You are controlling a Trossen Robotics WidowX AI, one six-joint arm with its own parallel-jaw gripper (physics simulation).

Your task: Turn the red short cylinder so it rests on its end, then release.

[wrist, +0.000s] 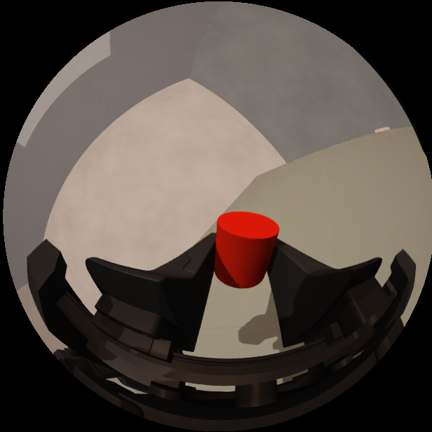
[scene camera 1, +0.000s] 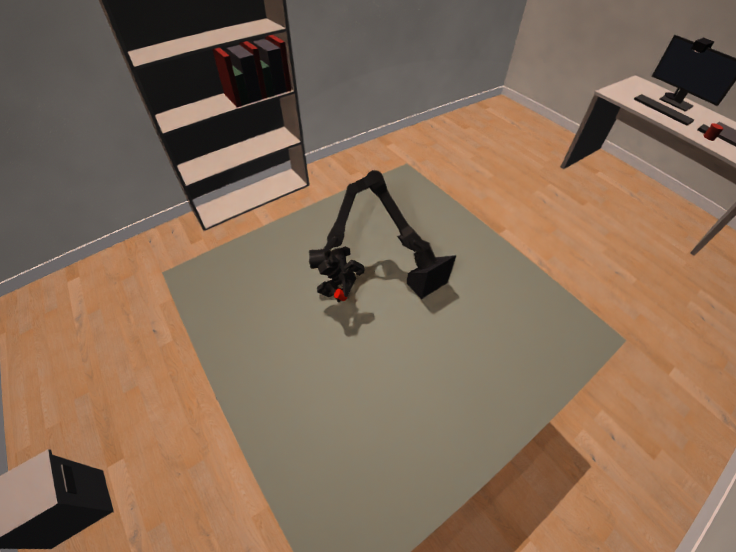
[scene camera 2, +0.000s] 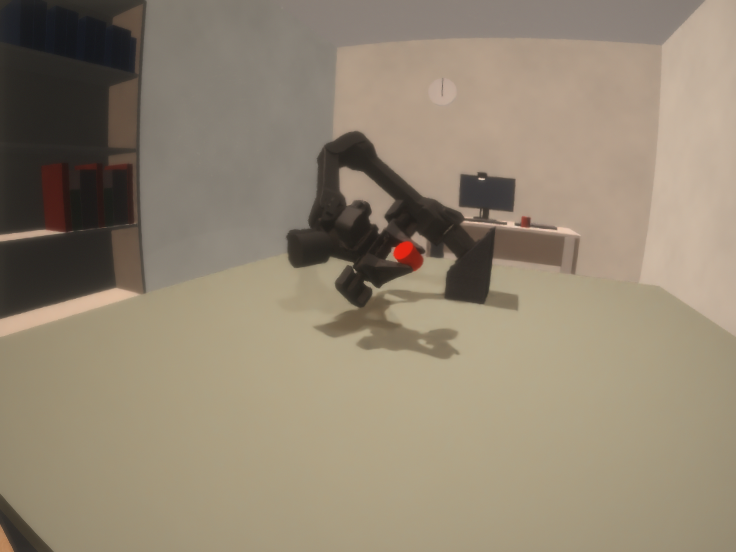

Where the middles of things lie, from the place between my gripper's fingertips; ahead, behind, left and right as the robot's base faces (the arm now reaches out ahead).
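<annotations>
Red short cylinder [wrist: 244,242]: 2 cm to the right of my hand.
</annotations>
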